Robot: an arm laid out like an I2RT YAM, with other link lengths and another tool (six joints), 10 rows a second.
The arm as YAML. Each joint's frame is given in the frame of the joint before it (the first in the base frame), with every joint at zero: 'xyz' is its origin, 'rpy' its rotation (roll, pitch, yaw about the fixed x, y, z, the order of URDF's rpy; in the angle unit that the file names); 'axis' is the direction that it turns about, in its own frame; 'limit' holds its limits. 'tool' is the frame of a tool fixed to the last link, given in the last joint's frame.
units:
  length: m
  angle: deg
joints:
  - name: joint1
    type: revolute
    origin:
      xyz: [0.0, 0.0, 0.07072]
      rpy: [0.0, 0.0, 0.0]
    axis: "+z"
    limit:
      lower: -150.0
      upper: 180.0
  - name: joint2
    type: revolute
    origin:
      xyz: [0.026, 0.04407, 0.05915]
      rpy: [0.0, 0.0, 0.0]
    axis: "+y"
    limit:
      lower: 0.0
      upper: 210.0
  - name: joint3
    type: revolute
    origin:
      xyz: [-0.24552, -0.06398, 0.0]
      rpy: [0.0, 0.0, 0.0]
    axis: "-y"
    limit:
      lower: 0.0
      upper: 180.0
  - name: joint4
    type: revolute
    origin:
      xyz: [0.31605, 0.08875, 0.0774]
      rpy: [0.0, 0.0, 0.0]
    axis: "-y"
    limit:
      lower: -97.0
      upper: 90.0
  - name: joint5
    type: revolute
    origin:
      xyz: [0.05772, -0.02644, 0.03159]
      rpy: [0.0, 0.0, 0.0]
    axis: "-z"
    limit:
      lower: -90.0
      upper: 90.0
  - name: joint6
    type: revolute
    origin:
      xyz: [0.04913, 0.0, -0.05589]
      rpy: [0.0, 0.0, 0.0]
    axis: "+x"
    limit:
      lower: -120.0
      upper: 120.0
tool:
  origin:
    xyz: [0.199, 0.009, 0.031]
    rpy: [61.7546, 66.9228, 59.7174]
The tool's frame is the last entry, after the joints.
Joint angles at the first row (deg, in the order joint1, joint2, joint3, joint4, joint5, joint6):
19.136, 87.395, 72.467, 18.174, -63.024, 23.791
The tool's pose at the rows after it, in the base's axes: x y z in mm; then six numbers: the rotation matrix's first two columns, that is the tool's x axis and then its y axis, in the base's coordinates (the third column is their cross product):
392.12, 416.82, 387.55, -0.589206, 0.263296, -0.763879, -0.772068, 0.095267, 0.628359
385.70, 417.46, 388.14, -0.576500, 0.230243, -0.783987, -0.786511, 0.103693, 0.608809
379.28, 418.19, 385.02, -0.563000, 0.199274, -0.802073, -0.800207, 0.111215, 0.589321
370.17, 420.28, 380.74, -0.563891, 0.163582, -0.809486, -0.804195, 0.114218, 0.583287
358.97, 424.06, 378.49, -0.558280, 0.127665, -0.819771, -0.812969, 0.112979, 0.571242
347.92, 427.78, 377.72, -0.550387, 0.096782, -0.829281, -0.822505, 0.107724, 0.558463
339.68, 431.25, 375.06, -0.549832, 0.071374, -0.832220, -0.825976, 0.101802, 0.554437
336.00, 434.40, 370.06, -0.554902, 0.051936, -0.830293, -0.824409, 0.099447, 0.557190
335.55, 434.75, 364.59, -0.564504, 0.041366, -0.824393, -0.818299, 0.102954, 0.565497
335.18, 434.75, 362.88, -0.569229, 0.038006, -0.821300, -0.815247, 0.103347, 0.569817
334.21, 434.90, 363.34, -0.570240, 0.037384, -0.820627, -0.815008, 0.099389, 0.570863
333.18, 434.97, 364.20, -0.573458, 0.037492, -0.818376, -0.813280, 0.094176, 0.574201
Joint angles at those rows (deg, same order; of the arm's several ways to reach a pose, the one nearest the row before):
19.135, 87.394, 74.871, 11.638, -64.140, 17.934
19.158, 87.396, 76.947, 5.585, -64.839, 12.928
19.267, 87.394, 78.257, 0.405, -65.232, 8.054
19.661, 87.395, 79.570, -5.343, -65.581, 3.639
20.403, 87.416, 81.056, -10.853, -65.626, -0.820
21.190, 87.418, 82.369, -15.355, -65.604, -4.558
21.867, 87.700, 83.329, -18.677, -65.626, -7.202
22.349, 88.400, 84.072, -20.905, -65.581, -8.950
22.392, 88.794, 84.161, -22.197, -65.560, -9.782
22.392, 88.902, 84.159, -22.611, -65.626, -9.956
22.414, 88.903, 84.161, -22.590, -65.845, -9.913
22.415, 88.903, 84.160, -22.479, -66.171, -9.649

